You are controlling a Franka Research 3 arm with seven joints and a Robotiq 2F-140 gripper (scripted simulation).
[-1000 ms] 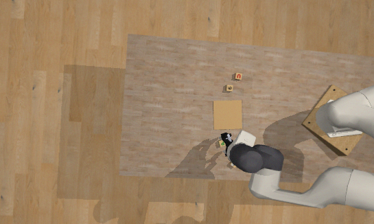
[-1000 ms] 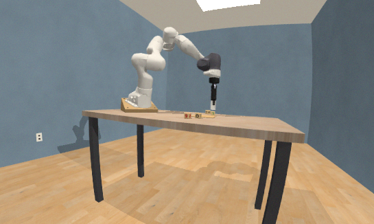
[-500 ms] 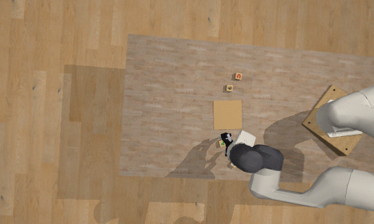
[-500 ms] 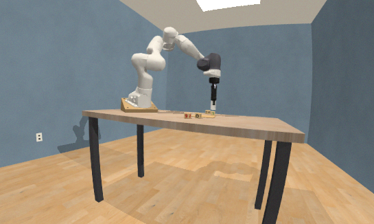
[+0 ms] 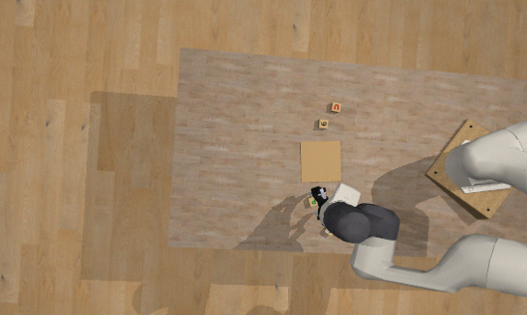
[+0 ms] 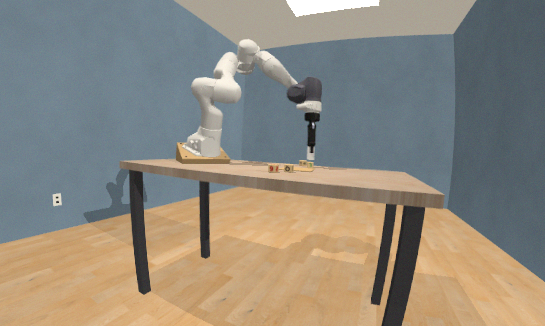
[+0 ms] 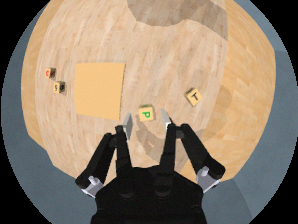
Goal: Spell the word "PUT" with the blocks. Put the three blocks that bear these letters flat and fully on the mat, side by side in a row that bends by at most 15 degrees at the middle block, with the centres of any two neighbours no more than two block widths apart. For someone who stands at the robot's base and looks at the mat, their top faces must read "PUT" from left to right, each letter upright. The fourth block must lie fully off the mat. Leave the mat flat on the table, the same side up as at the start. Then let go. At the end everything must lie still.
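Now: the green P block 6 cm below my hand. The rest, counted from my hand: T block (10 cm to the left, 6 cm below, 6 cm behind); block marked 6 (26 cm to the right, 6 cm below, 2 cm behind); tan mat (14 cm to the right, 7 cm below, 2 cm behind).
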